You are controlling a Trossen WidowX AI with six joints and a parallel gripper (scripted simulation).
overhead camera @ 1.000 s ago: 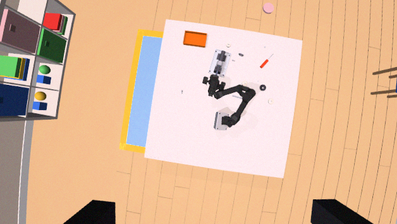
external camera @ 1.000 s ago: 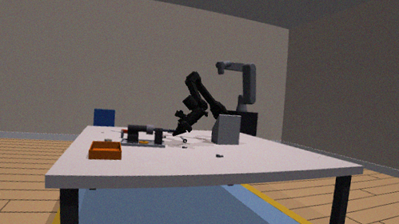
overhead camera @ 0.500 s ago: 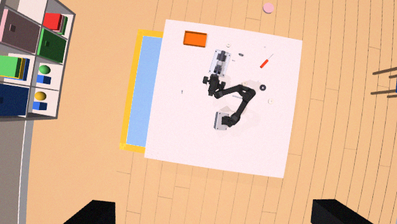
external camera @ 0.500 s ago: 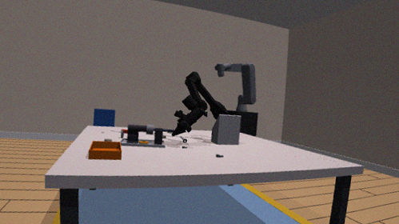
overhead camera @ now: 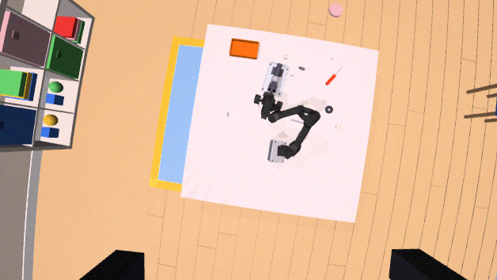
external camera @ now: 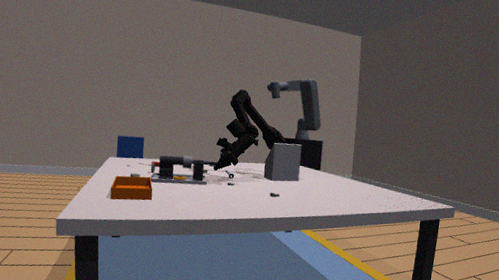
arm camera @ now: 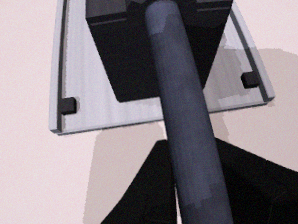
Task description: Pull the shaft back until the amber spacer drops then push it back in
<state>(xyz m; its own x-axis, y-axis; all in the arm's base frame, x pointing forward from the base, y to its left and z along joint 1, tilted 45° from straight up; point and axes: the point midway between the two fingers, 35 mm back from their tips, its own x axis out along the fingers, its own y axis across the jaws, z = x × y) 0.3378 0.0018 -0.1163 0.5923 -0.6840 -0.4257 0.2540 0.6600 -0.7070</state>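
Right now the grey-blue shaft is 50 mm ahead of my gripper tip, 10 mm to the right of it and 30 mm above it. The rest, counted from my gripper tip: amber spacer 140 mm ahead, 40 mm to the right, 40 mm below; orange tray 350 mm ahead, 190 mm to the left, 40 mm below.
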